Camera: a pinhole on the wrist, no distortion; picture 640 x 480 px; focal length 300.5 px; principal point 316.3 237.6 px. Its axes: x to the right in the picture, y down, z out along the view. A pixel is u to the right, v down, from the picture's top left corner.
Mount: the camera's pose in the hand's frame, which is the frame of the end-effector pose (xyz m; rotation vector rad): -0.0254 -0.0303 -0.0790 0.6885 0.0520 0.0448
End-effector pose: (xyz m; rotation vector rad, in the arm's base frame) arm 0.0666 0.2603 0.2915 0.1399 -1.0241 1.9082
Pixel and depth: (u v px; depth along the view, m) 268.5 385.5 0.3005
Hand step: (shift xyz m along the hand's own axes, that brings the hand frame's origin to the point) -0.0578 -0.1095 0.2483
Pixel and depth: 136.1 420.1 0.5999
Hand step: -0.3555 -0.1505 0.6271
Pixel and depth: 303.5 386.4 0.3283
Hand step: -0.0227 -0.1138 0.2780
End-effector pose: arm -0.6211 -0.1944 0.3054 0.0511 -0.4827 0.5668
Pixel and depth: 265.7 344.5 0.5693
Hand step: -0.0902 -0.2405 0.4919
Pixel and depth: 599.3 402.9 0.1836
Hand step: 0.1562 -0.0586 0.1211
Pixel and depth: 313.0 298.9 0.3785
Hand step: -0.0077 -0.2109 0.2621
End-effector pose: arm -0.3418 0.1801 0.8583 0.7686 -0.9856 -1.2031
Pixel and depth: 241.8 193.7 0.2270
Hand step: -0.0665 -0.2030 0.0768
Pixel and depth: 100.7 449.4 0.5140
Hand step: -0.3698 -0.0982 0.5599
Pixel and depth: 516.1 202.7 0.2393
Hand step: 0.1490 -0.1941 0.0826
